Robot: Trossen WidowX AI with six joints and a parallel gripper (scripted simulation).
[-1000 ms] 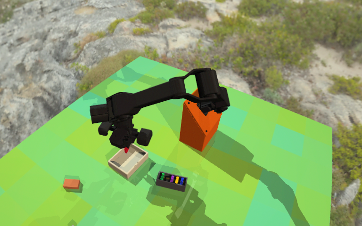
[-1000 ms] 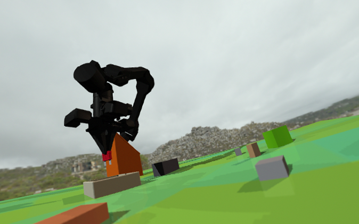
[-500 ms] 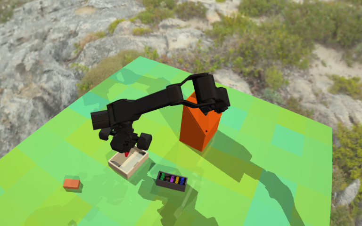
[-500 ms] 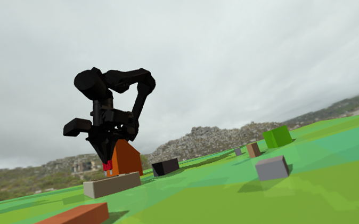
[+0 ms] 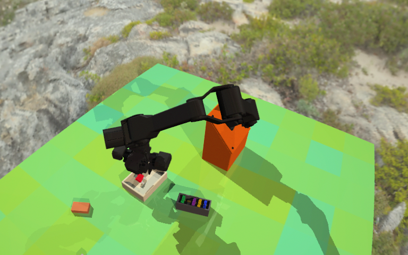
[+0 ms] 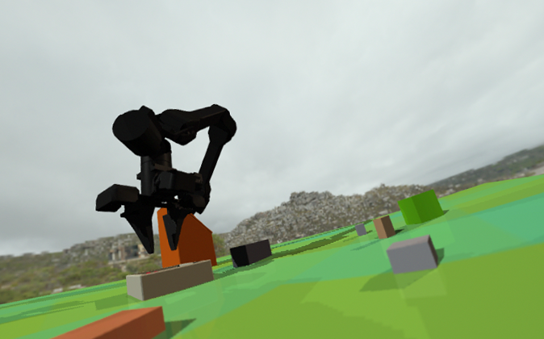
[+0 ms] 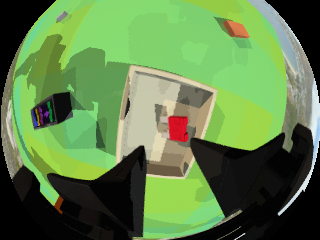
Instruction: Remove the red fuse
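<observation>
Now: the red fuse 2 cm to the right of my gripper tip and 4 cm below it. Round my gripper tip: green cube (36 cm ahead, 22 cm to the left, 4 cm below); tray (5 cm below).
</observation>
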